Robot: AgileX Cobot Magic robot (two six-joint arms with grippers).
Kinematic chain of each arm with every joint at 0, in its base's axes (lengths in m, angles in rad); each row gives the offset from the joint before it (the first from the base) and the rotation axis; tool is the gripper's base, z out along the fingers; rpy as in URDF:
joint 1: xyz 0 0 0.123 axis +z
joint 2: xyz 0 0 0 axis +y
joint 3: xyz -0.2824 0 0.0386 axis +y
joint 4: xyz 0.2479 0 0.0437 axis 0.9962 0 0.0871
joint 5: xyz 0 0 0 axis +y
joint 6: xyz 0.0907 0 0.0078 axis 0.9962 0 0.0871
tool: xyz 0 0 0 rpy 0 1.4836 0
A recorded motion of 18 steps. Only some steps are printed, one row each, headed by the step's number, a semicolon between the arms.
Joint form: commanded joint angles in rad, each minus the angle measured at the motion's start. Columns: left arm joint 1, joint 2, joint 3, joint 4, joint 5, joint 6; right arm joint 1, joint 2, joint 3, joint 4, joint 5, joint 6.
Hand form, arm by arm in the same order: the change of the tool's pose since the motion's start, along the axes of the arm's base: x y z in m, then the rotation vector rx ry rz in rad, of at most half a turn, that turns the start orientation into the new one. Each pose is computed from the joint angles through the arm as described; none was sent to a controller.
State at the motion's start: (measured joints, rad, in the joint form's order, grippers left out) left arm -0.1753 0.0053 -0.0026 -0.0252 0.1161 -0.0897; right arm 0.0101 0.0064 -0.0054 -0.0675 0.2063 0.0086
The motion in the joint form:
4: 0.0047 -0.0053 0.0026 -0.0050 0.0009 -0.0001; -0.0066 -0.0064 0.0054 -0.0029 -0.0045 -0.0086
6: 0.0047 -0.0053 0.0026 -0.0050 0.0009 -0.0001; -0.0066 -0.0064 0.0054 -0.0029 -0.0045 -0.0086
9: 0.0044 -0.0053 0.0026 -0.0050 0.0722 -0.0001; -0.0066 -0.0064 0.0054 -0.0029 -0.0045 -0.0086
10: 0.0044 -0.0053 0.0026 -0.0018 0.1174 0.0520; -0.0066 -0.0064 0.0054 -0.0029 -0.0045 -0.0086
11: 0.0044 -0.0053 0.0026 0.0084 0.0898 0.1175; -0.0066 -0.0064 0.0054 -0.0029 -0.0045 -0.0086
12: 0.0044 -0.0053 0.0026 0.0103 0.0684 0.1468; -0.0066 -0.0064 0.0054 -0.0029 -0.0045 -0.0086
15: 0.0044 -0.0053 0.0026 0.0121 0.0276 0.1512; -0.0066 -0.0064 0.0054 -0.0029 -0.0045 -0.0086
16: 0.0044 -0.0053 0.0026 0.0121 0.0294 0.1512; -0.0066 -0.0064 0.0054 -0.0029 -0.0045 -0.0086
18: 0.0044 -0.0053 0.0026 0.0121 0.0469 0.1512; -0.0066 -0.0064 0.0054 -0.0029 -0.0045 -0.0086
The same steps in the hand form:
4: -0.0003 0.0003 -0.0007 -0.0053 -0.0009 0.0042; -0.0002 -0.0004 -0.0011 -0.0114 -0.0054 -0.0055
6: -0.0003 0.0003 -0.0007 -0.0053 -0.0009 0.0042; -0.0002 -0.0004 -0.0011 -0.0114 -0.0054 -0.0055
9: -0.0007 0.0001 -0.0071 0.0071 0.0693 0.0020; -0.0002 -0.0004 -0.0011 -0.0114 -0.0054 -0.0055
10: -0.0013 0.0002 -0.0112 0.0692 0.1040 -0.0034; -0.0002 -0.0004 -0.0011 -0.0114 -0.0054 -0.0055
11: -0.0009 0.0004 -0.0087 0.1388 0.0636 -0.0056; -0.0002 -0.0004 -0.0011 -0.0114 -0.0054 -0.0055
12: -0.0007 0.0004 -0.0068 0.1658 0.0371 -0.0055; -0.0002 -0.0004 -0.0011 -0.0114 -0.0054 -0.0055
15: -0.0004 0.0004 -0.0031 0.1649 -0.0040 -0.0018; -0.0002 -0.0004 -0.0011 -0.0114 -0.0054 -0.0055
16: -0.0004 0.0004 -0.0033 0.1652 -0.0022 -0.0019; -0.0002 -0.0004 -0.0011 -0.0114 -0.0054 -0.0055
18: -0.0005 0.0004 -0.0048 0.1682 0.0150 -0.0036; -0.0002 -0.0004 -0.0011 -0.0114 -0.0054 -0.0055

